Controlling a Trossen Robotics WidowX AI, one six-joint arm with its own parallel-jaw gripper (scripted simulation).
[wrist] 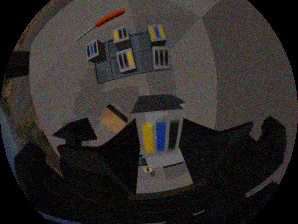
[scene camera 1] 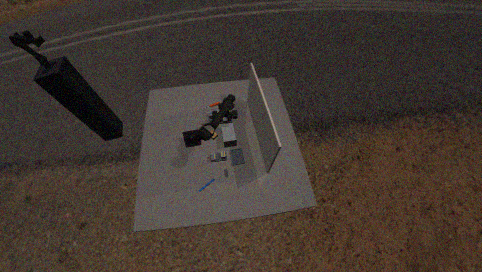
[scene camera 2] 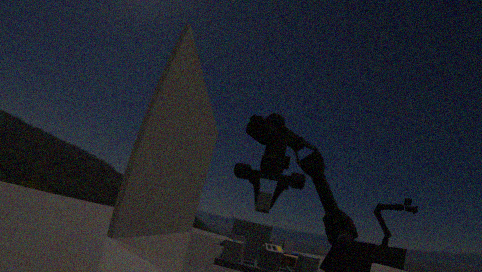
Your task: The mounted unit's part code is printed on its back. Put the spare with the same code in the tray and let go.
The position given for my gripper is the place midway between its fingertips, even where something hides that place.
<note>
I see my gripper [scene camera 2: 262, 207].
My gripper shows as well in the wrist view [wrist: 155, 119].
</note>
